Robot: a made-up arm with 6 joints.
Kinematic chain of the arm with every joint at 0, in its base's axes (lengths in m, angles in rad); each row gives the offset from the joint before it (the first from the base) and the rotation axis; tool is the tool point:
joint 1: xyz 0 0 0.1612 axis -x
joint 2: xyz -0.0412 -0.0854 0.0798 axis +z
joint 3: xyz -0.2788 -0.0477 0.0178 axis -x
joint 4: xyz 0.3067 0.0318 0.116 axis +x
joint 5: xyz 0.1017 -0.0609 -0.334 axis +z
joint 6: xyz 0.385 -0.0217 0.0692 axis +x
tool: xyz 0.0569 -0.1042 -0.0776
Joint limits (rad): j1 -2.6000..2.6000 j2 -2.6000..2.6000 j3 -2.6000..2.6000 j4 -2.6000..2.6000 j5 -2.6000..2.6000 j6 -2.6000..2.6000
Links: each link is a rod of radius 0.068 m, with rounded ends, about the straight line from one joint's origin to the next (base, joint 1, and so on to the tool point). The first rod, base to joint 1, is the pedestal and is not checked.
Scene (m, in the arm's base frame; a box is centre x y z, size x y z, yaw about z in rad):
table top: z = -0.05
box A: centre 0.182 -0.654 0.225 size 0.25 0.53 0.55 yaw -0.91
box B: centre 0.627 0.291 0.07 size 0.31 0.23 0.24 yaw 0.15
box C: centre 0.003 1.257 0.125 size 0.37 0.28 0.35 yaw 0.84
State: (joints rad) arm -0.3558 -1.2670 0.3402 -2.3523 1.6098 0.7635
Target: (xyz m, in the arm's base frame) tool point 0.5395 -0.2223 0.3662
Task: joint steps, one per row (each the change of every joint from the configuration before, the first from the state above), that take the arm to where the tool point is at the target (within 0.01 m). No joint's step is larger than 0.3 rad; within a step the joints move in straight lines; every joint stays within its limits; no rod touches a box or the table.
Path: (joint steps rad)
1: -0.0380 0.1023 0.2773 -0.0354 0.0438 -0.0207
2: -0.0380 0.1022 0.2772 -0.0354 0.0438 -0.0208
3: -0.0380 0.1023 0.2773 -0.0354 0.0437 -0.0207
4: -0.0380 0.1022 0.2773 -0.0353 0.0438 -0.0207
5: -0.0380 0.1023 0.2773 -0.0354 0.0438 -0.0208
6: -0.0380 0.1022 0.2772 -0.0354 0.0438 -0.0207
7: -0.0380 0.1023 0.2773 -0.0354 0.0438 -0.0207
8: 0.0351 -0.1050 -0.0361 0.0000 -0.2742 0.0184
9: 0.0350 -0.1051 -0.0361 0.0000 -0.2742 0.0185
10: 0.0351 -0.1050 -0.0360 0.0000 -0.2742 0.0184

